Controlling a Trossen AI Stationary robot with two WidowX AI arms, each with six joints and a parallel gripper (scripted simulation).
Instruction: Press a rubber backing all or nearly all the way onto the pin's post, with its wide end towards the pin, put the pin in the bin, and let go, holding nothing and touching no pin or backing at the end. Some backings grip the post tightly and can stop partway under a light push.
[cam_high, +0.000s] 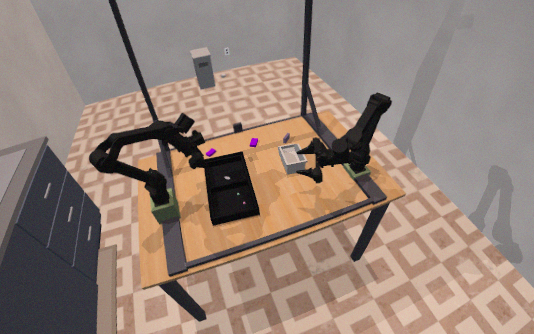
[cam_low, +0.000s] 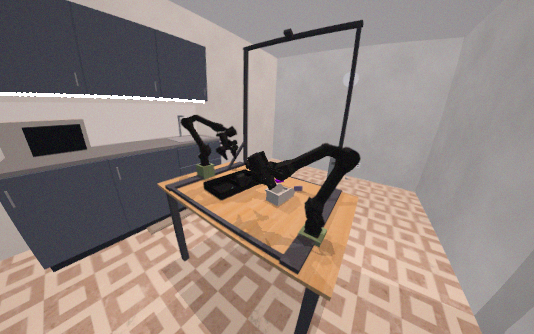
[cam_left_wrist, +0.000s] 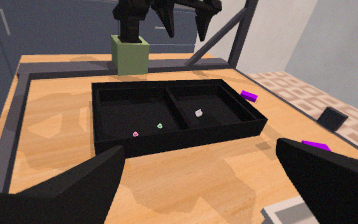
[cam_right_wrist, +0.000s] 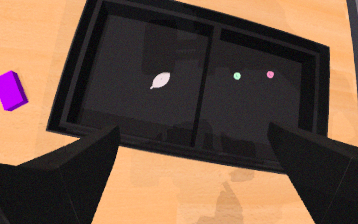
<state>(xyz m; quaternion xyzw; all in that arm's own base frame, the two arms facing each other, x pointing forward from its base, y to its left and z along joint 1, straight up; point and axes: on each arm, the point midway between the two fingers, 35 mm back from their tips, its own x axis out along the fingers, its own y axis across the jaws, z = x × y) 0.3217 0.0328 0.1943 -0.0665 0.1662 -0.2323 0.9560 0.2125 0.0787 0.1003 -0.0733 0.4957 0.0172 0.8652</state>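
The silver leaf-shaped pin is 40 mm behind my right hand, 90 mm to the left of it and 190 mm below it. From my right hand the other things lie so: black two-compartment tray 30 mm ahead, 100 mm to the left, 180 mm below; grey bin 60 mm behind, 430 mm to the left, 160 mm below.
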